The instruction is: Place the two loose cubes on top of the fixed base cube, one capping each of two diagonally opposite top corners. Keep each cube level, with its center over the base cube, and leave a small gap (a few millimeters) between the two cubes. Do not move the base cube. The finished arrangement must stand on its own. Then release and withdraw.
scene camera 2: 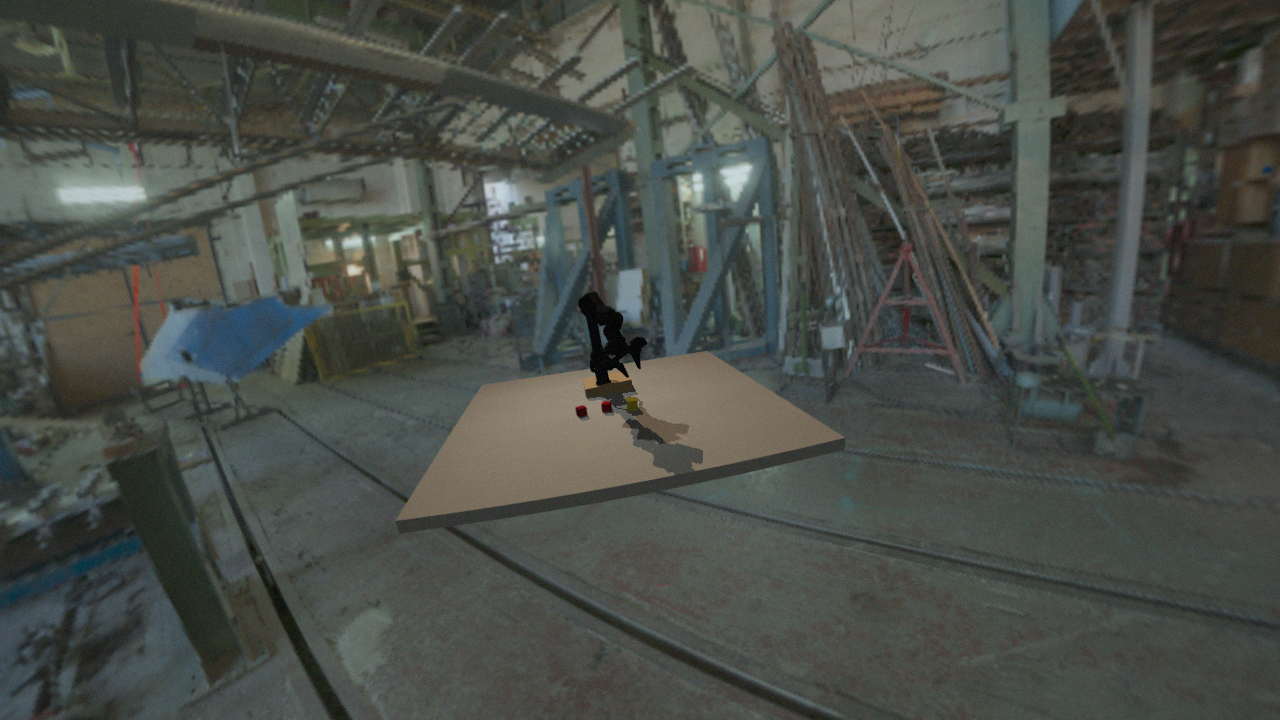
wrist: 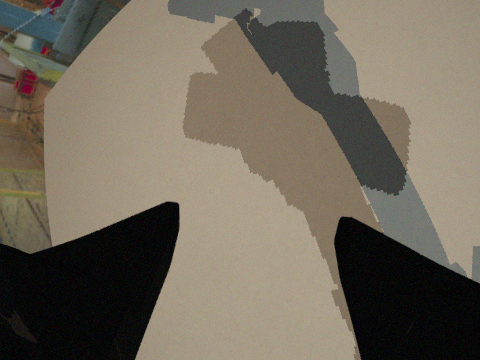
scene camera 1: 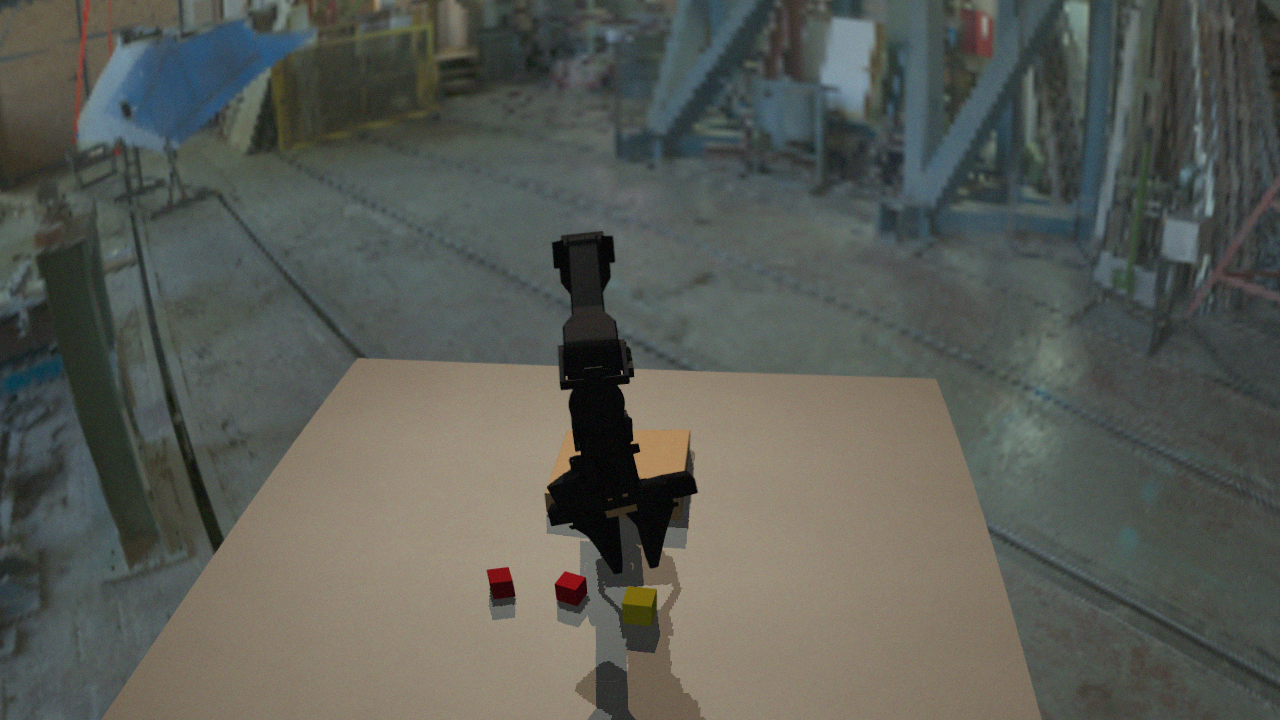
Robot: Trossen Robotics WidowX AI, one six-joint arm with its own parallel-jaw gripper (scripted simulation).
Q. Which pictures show my gripper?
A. Scene camera 2, the wrist view and scene camera 1: all of them.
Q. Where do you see a yellow cube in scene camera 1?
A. At 639,605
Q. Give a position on a red cube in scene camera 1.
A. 570,588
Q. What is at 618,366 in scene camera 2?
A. My gripper.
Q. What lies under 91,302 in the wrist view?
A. My gripper.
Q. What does my gripper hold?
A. Nothing.
